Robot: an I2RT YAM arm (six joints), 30 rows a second.
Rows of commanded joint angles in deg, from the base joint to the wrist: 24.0 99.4 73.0 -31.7 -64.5 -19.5; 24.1 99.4 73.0 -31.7 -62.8 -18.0; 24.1 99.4 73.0 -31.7 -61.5 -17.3; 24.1 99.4 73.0 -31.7 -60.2 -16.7; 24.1 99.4 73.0 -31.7 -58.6 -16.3; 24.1 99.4 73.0 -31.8 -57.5 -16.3; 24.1 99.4 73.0 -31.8 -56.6 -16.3; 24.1 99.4 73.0 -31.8 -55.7 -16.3; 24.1 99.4 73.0 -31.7 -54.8 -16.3; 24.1 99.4 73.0 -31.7 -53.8 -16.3
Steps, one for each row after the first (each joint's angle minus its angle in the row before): 0.1 0.0 0.0 0.0 1.7 1.5; 0.0 0.0 0.0 0.0 1.3 0.7; 0.0 0.0 0.0 0.0 1.3 0.6; 0.0 0.0 0.0 0.0 1.6 0.4; 0.0 0.0 0.0 -0.1 1.1 0.0; 0.0 0.0 0.0 0.0 0.9 0.0; 0.0 0.0 0.0 0.0 0.9 0.0; 0.0 0.0 0.0 0.1 0.9 0.0; 0.0 0.0 0.0 0.0 1.0 0.0
